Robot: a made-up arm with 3 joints.
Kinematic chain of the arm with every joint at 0, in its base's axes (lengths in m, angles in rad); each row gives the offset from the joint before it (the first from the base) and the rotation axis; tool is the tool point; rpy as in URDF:
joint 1: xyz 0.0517 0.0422 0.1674 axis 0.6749 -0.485 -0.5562
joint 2: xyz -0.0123 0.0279 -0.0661 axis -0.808 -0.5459 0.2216
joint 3: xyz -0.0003 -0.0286 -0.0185 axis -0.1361 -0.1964 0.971
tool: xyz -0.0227 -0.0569 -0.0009 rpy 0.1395 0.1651 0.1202
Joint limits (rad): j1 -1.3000..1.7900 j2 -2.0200..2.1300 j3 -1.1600..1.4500
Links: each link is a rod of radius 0.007 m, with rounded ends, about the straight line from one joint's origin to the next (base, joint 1, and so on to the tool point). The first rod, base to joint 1, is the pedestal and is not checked.
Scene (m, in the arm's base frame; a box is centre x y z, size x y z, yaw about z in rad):
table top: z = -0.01
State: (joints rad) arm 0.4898 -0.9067 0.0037
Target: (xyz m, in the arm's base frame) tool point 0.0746 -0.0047 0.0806
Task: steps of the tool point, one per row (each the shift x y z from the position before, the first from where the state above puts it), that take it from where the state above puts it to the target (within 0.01 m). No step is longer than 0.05 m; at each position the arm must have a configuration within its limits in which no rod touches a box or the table.
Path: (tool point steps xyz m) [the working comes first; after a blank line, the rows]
Joints at the target: -0.0355 -0.1644 1.1467
Straight joint move there: clear.

1: 0.0093 -0.0318 -0.0048
2: 0.0147 -0.0282 0.0077
3: 0.0180 -0.0179 0.0171
4: 0.0177 -0.0038 0.0212

